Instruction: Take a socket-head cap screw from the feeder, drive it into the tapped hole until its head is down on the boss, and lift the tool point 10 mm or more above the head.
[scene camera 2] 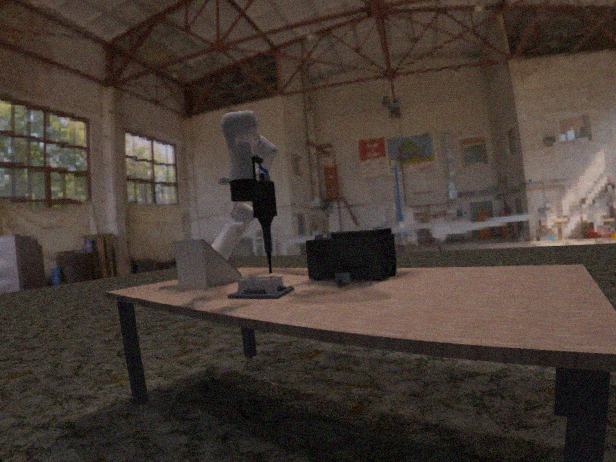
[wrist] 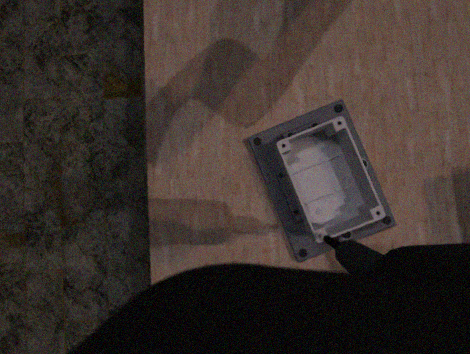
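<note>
A pale open housing [scene camera 2: 260,284] [wrist: 325,185] sits on a dark grey base plate [scene camera 2: 236,295] [wrist: 272,175]. Its corner bosses show in the wrist view; three have dark holes. The lower-left corner boss [wrist: 319,233] shows a lighter, blurred spot; I cannot tell whether it is a screw head. My screwdriver tip [scene camera 2: 270,271] [wrist: 327,239] points down beside that boss in the wrist view, and a small gap shows above the housing in the scene view. I cannot make out a screw on the tip. I cannot tell for certain which object is the feeder.
A large black box [scene camera 2: 352,255] stands right of the housing, with a small grey block [scene camera 2: 342,278] at its front. A grey wedge-shaped block [scene camera 2: 192,264] stands to the left. The wooden table [scene camera 2: 450,305] has its left edge near the housing in the wrist view.
</note>
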